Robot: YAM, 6 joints.
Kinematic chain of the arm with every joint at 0, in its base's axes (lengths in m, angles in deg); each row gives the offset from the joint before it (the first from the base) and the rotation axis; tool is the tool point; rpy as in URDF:
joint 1: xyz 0 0 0.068 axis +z
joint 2: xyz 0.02 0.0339 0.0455 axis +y
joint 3: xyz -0.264 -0.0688 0 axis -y
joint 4: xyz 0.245 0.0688 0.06 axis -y
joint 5: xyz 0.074 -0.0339 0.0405 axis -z
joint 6: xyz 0.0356 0 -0.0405 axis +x
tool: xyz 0 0 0 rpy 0 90 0
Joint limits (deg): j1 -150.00..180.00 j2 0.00..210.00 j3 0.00..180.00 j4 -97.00..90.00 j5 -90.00..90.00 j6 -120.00..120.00
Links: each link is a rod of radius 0.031 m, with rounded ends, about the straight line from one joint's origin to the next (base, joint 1, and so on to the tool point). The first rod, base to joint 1, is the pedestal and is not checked.
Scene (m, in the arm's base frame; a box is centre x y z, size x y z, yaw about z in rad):
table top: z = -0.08
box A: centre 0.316 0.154 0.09 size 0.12 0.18 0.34 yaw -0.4
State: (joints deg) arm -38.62 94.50 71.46 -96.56 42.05 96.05
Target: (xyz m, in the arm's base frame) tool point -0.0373 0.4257 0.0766
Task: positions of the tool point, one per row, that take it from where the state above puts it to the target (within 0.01 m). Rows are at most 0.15 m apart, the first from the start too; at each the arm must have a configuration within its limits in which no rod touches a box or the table.
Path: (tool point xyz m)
1: 0.2289 -0.1289 0.2664
2: 0.2735 -0.0710 0.2861
3: 0.3005 0.0009 0.3074
4: 0.3057 0.0810 0.3302
5: 0.2870 0.1621 0.3544
6: 0.2447 0.2365 0.3797
7: 0.2093 0.3226 0.3112
8: 0.1430 0.3890 0.2359
9: 0.0563 0.4251 0.1566
10: -0.0373 0.4257 0.0766

